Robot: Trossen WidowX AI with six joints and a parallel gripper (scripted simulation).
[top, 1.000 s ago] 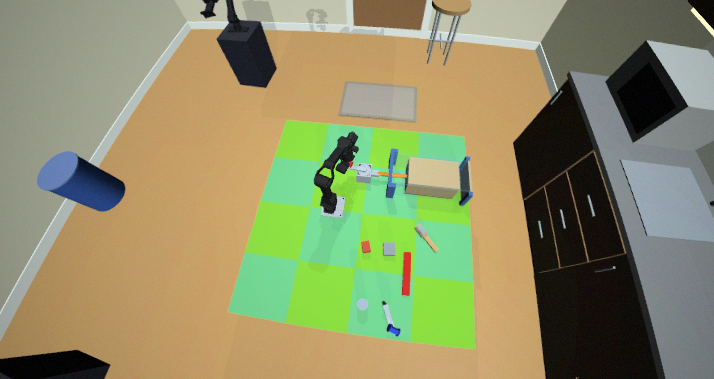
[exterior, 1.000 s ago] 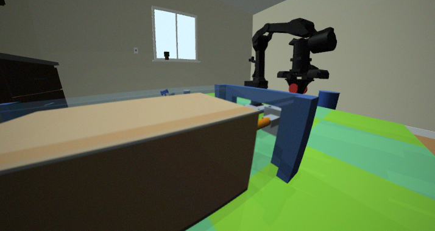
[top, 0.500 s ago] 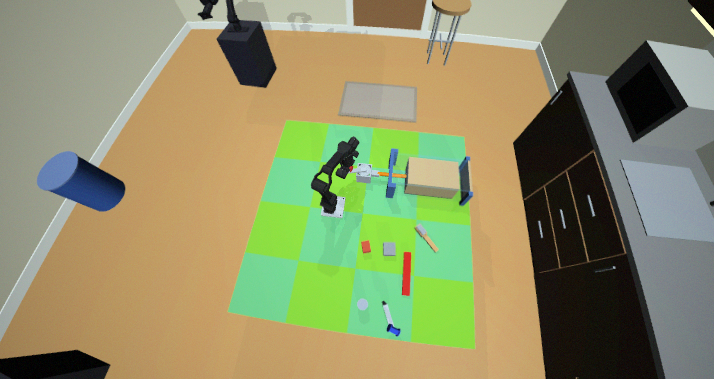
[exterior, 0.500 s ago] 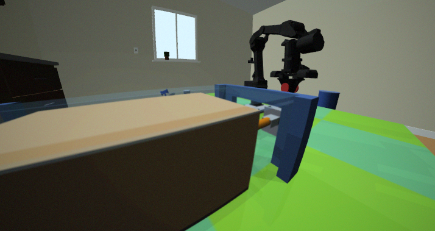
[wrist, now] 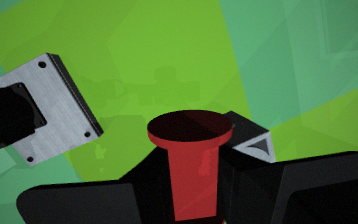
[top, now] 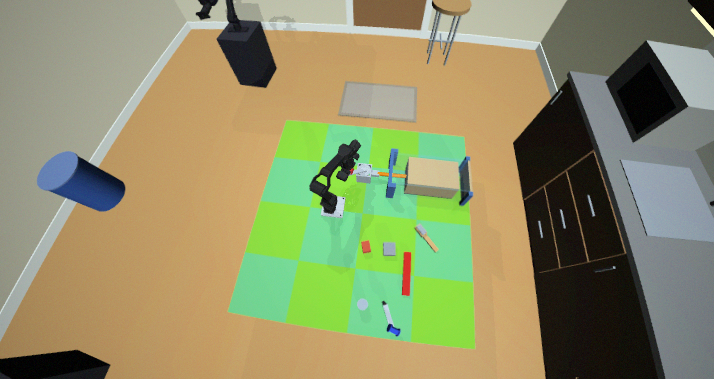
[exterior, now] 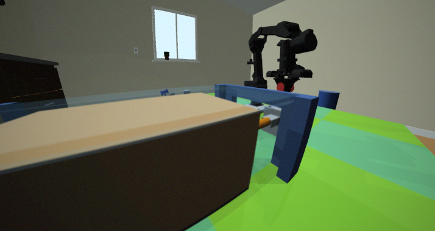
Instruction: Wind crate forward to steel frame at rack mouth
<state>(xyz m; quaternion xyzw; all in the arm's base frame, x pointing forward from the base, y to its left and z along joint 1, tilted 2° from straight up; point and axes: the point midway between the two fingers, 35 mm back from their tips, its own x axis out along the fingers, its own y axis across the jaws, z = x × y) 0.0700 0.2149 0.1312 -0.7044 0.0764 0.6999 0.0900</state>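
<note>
Now: the red-knobbed crank handle 3 cm ahead of my gripper tip, 2 cm to the left of it and 1 cm below it. From my gripper tip the other things lie so: blue steel frame 24 cm ahead, 6 cm to the left, 1 cm below; then grey winch 9 cm below, 7 cm ahead, 4 cm to the left; then red knob 2 cm above.
</note>
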